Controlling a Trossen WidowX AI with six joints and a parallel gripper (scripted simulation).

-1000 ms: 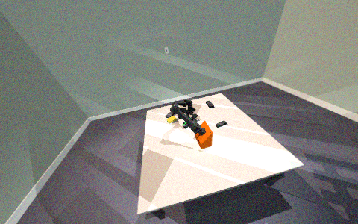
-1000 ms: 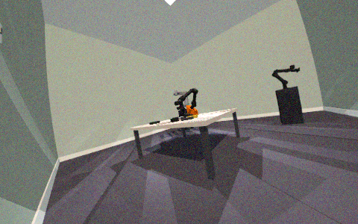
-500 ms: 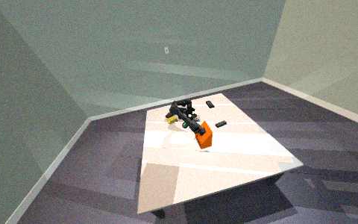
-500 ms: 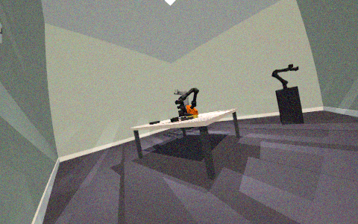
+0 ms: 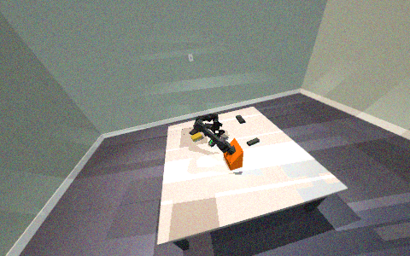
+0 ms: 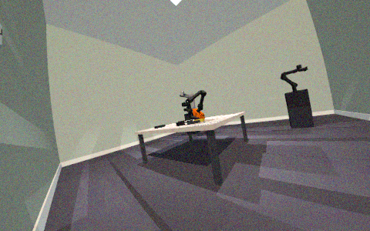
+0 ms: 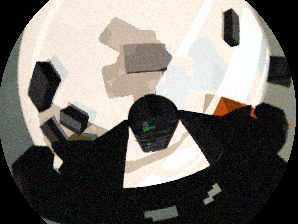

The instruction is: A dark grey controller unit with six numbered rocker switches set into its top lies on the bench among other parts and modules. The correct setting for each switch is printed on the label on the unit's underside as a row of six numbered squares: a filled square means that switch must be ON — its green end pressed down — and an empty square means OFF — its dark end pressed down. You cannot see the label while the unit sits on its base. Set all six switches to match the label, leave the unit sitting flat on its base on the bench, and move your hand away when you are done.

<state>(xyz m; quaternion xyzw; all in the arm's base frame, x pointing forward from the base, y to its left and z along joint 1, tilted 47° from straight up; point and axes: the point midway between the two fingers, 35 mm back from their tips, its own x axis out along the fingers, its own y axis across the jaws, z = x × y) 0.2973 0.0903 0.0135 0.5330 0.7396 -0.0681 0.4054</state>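
My gripper tip is now 8 cm to the left of the grey box, 7 cm above it and 4 cm short of it. Round my gripper tip: yellow block (23 cm to the left, 13 cm ahead, 7 cm below).
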